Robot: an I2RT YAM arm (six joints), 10 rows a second.
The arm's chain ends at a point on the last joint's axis. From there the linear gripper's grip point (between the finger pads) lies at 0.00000 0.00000 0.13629 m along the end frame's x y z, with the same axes.
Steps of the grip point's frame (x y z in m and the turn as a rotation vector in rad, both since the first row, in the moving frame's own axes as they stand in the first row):
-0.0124, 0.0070, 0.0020, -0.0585, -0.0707, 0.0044
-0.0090, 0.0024, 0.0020, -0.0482, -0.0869, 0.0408
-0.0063, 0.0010, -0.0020, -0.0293, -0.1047, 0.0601
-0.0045, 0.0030, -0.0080, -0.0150, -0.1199, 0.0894
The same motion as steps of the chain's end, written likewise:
-0.0028, -0.0009, 0.0026, -0.0585, -0.0707, 0.0044
0.0030, -0.0039, 0.0027, -0.0482, -0.0869, 0.0408
0.0081, -0.0026, -0.0012, -0.0293, -0.1047, 0.0601
0.0119, 0.0017, -0.0070, -0.0150, -0.1199, 0.0894

